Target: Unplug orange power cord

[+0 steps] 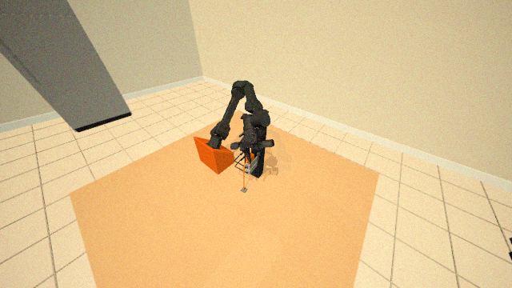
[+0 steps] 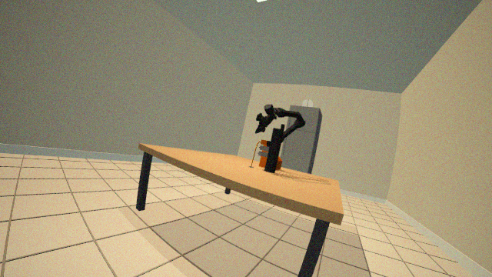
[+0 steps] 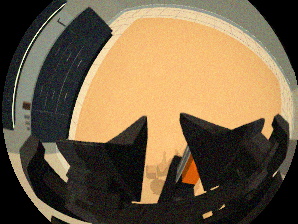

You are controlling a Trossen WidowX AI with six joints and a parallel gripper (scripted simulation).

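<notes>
My gripper tip is now 8 cm past the orange plug, 7 cm to the right of it and 5 cm above it.
</notes>
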